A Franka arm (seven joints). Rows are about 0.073 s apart.
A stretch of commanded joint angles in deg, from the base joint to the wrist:
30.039, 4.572, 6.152, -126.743, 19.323, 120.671, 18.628
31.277, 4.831, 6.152, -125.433, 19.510, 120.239, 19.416
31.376, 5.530, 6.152, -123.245, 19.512, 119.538, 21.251
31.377, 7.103, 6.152, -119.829, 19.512, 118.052, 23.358
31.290, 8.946, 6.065, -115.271, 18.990, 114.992, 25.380
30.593, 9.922, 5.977, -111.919, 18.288, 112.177, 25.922
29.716, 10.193, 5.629, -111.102, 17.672, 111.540, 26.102
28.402, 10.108, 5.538, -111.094, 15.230, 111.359, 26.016
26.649, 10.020, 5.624, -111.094, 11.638, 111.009, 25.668
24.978, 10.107, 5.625, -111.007, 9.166, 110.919, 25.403
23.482, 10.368, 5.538, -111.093, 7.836, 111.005, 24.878
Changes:
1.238, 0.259, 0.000, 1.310, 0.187, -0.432, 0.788
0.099, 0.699, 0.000, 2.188, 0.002, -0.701, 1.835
0.001, 1.573, 0.000, 3.416, 0.000, -1.486, 2.107
-0.087, 1.843, -0.087, 4.558, -0.522, -3.060, 2.022
-0.697, 0.976, -0.088, 3.352, -0.702, -2.815, 0.542
-0.877, 0.271, -0.348, 0.817, -0.616, -0.637, 0.180
-1.314, -0.085, -0.091, 0.008, -2.442, -0.181, -0.086
-1.753, -0.088, 0.086, 0.000, -3.592, -0.350, -0.348
-1.671, 0.087, 0.001, 0.087, -2.472, -0.090, -0.265
-1.496, 0.261, -0.087, -0.086, -1.330, 0.086, -0.525

